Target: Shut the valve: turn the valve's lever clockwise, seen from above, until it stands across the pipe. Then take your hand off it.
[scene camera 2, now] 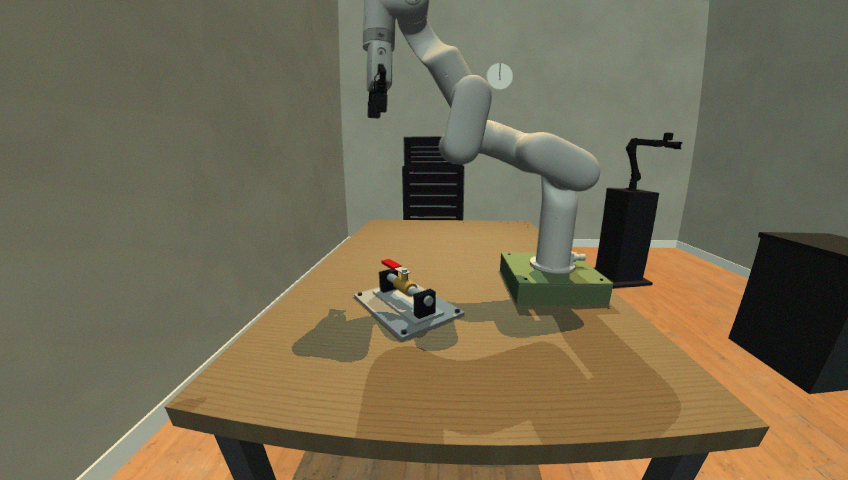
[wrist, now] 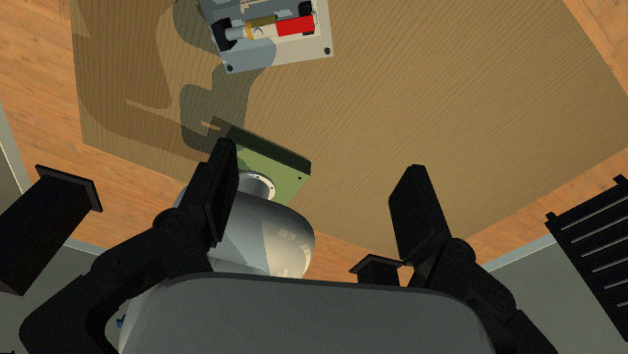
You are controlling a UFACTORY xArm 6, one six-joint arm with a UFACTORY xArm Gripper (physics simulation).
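Observation:
The valve's red lever (scene camera 2: 390, 263) (wrist: 295, 26) points along the pipe, roughly in line with it, above the brass valve body (scene camera 2: 404, 286) (wrist: 261, 21). The grey pipe (wrist: 236, 33) is held between two black brackets on a pale base plate (scene camera 2: 393, 330) (wrist: 300, 51), which lies on the table. My gripper (scene camera 2: 375, 114) (wrist: 320, 171) is open, with nothing between its fingers. It hangs high above the table, well apart from the lever, and looks farther back than the valve in the scene view.
The arm's green base block (scene camera 2: 562, 294) (wrist: 285, 172) stands on the wooden table (scene camera 2: 285, 410) (wrist: 450, 100), to the right of the valve in the scene view. A wall runs along the table's left side. A black drawer cabinet (scene camera 2: 433, 193) stands behind, and a dark box (scene camera 2: 785, 309) at right.

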